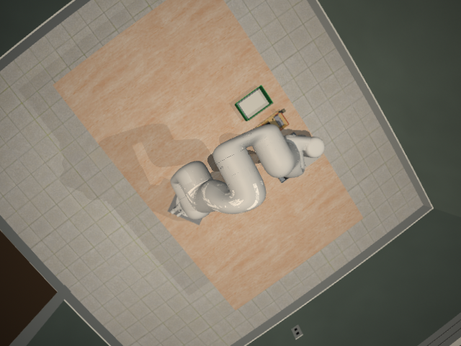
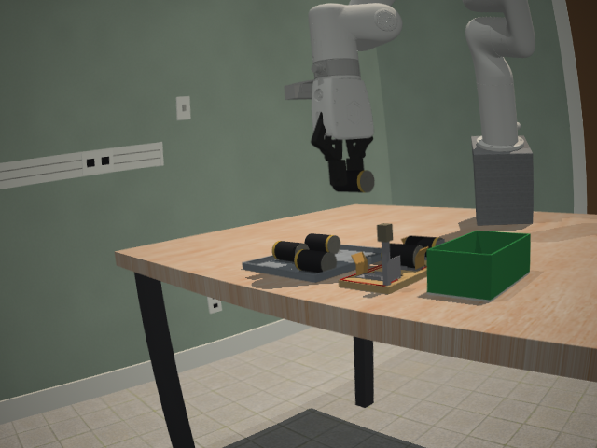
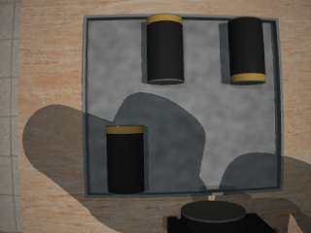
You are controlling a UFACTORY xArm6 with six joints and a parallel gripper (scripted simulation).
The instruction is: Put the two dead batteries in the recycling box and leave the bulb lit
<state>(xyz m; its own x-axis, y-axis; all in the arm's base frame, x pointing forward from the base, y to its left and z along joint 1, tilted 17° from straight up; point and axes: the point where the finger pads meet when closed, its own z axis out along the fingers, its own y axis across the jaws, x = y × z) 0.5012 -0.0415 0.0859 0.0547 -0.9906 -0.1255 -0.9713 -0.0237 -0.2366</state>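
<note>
Right now my hand is 150 mm above the grey tray and 80 mm to the left of it. From my hand the other things lie so: green recycling box: 240 mm to the left, 140 mm below, 20 mm behind.
</note>
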